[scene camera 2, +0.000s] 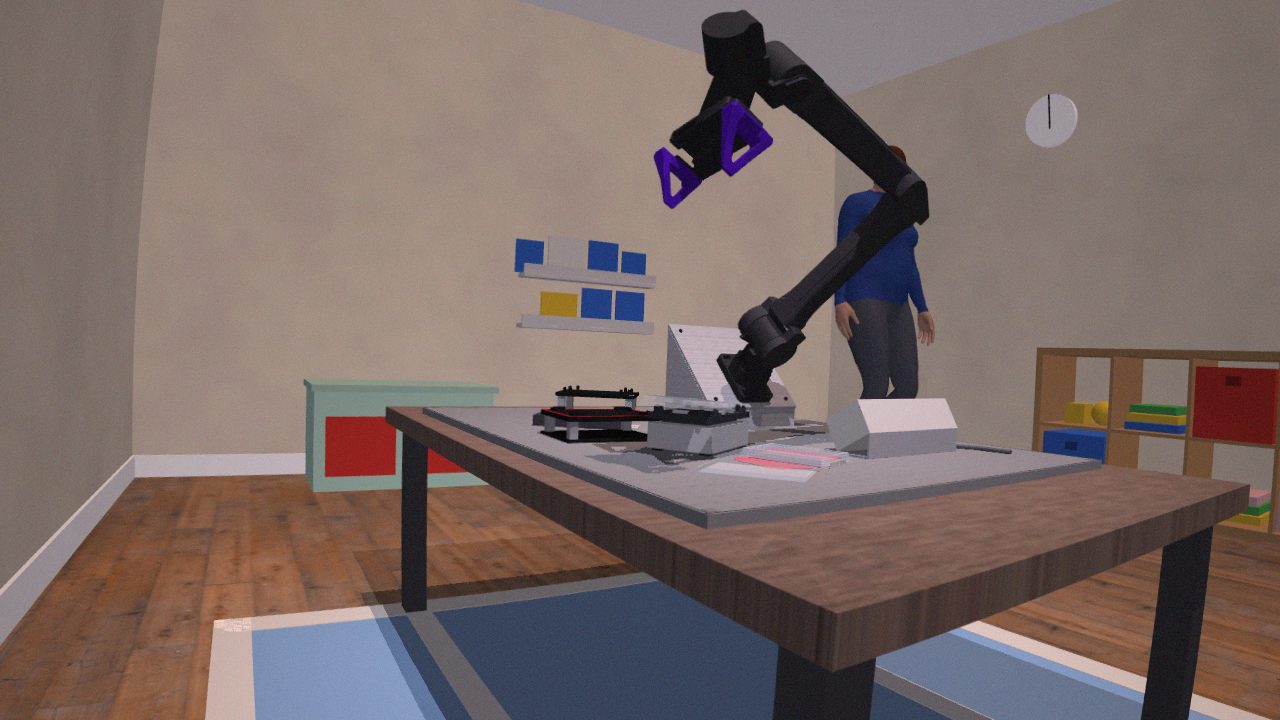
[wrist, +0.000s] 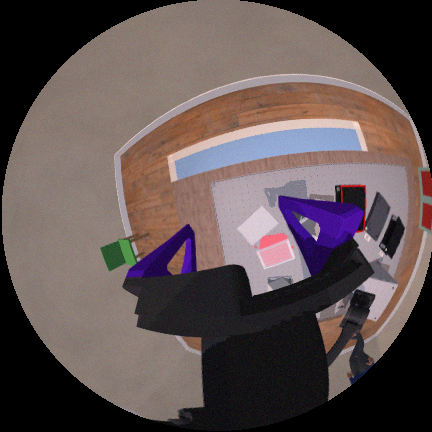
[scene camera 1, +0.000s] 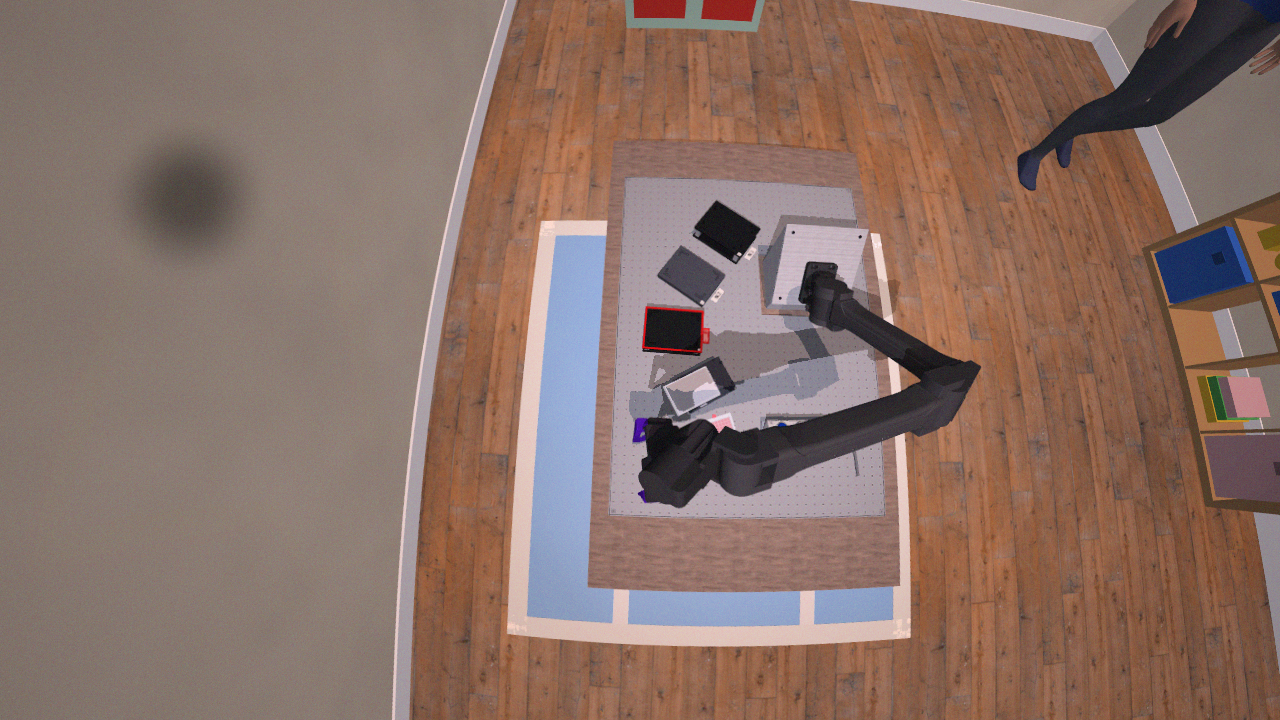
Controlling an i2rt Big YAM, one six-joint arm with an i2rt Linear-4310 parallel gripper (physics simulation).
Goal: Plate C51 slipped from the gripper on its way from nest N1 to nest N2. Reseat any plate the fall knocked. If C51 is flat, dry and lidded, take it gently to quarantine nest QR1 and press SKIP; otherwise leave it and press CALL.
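Pixels of known places: gripper, fingertip midpoint: (scene camera 2: 696,189) (wrist: 233,214) (scene camera 1: 638,467); arm's base, origin of the base link: (scene camera 2: 742,380) (wrist: 362,298) (scene camera 1: 816,282).
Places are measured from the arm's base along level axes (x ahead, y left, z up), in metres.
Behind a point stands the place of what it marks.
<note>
My gripper (scene camera 1: 641,462) {y 0.482, x 0.482, z 0.233 m} (scene camera 2: 702,189) {y 0.482, x 0.482, z 0.233 m} (wrist: 233,214) {y 0.482, x 0.482, z 0.233 m} is open and empty, high above the table. Below it, a plate with a pink gridded face (wrist: 276,253) {y 0.426, x 0.267, z -0.081 m} (scene camera 1: 723,421) {y 0.381, x 0.261, z -0.081 m} lies on the mat. A pink patch (wrist: 270,240) {y 0.445, x 0.319, z -0.089 m} touches its edge, and a pale square (wrist: 257,225) {y 0.487, x 0.381, z -0.089 m}, like a lid, lies apart from the plate. A clear, whitish plate (scene camera 1: 693,391) {y 0.308, x 0.351, z -0.015 m} (scene camera 2: 689,403) {y 0.361, x 0.394, z -0.017 m} rests on a grey block nest (scene camera 2: 698,436) {y 0.348, x 0.366, z -0.064 m}, apparently askew with the nest's dark corner uncovered. A red-rimmed black nest (scene camera 1: 674,329) {y 0.132, x 0.398, z -0.050 m} (wrist: 354,207) stands beside it. Nest labels are unreadable.
A dark grey unit (scene camera 1: 691,274) {y -0.045, x 0.346, z -0.070 m} and a black unit (scene camera 1: 725,231) {y -0.174, x 0.245, z -0.038 m} stand farther along the mat. The white button box (scene camera 2: 895,428) {y 0.464, x 0.091, z -0.048 m} is mostly hidden by the arm in the overhead view. A sloped metal mount (scene camera 1: 827,246) {y -0.072, x -0.006, z 0.074 m} holds the arm base. A person (scene camera 2: 881,268) stands beyond the table.
</note>
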